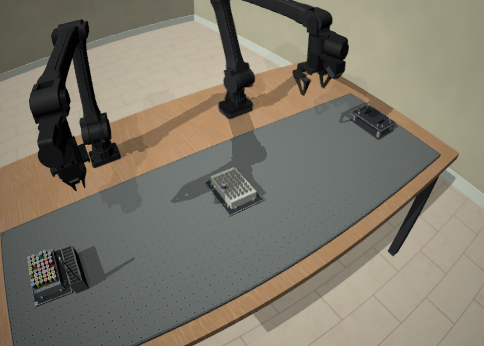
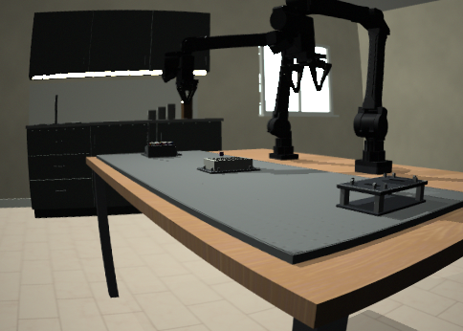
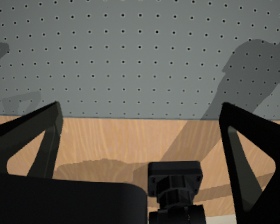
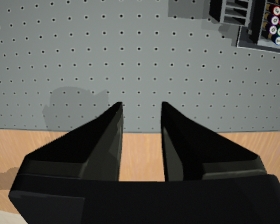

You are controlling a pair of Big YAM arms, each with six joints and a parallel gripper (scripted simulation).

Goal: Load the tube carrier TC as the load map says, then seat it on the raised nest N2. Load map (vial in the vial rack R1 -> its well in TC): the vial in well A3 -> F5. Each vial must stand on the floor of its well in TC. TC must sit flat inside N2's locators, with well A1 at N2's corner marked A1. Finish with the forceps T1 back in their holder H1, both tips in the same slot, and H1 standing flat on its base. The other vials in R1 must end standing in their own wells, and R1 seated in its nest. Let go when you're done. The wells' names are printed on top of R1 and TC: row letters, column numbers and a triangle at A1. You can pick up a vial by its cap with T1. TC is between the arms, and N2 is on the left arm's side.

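The tube carrier TC lies 6 cm ahead of my left hand, 34 cm to the right of it and 21 cm below it. The rest, counted from my left hand: holder H1: 13 cm ahead, 89 cm to the right, 22 cm below.
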